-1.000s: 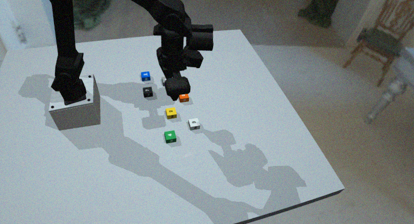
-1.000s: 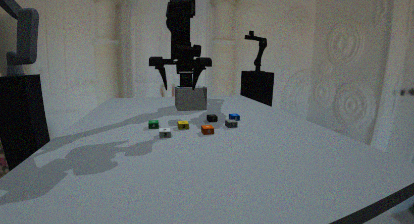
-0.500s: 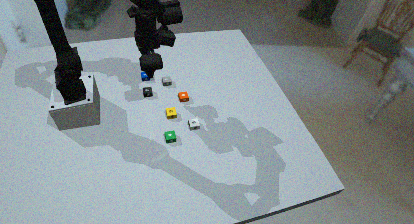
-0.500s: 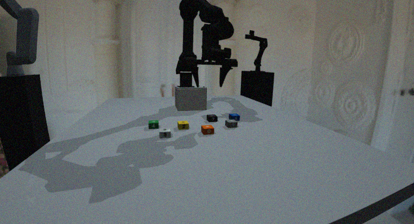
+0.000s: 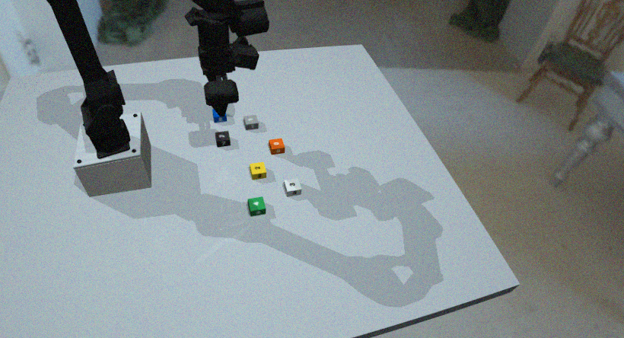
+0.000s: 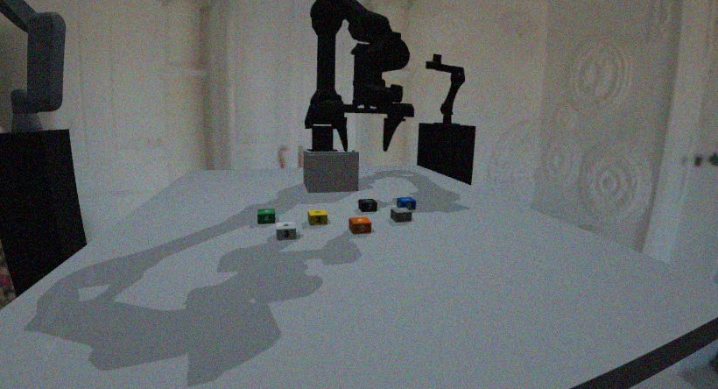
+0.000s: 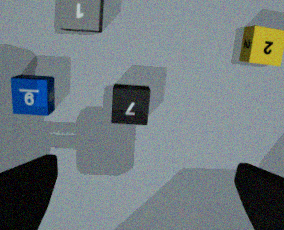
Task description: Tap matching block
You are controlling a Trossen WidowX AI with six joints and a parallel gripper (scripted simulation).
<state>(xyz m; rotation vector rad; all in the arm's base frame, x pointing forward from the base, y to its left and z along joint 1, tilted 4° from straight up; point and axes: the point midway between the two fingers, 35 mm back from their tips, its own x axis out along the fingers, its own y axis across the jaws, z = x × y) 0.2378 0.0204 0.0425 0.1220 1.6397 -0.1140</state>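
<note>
Now: gripper tip 110 mm above the black block and 10 mm to the right of it. Round my gripper tip: yellow block (120 mm to the right, 110 mm below, 50 mm ahead); then grey block (120 mm below, 80 mm ahead, 40 mm to the left); then blue block (110 mm below, 90 mm to the left, 20 mm ahead).
</note>
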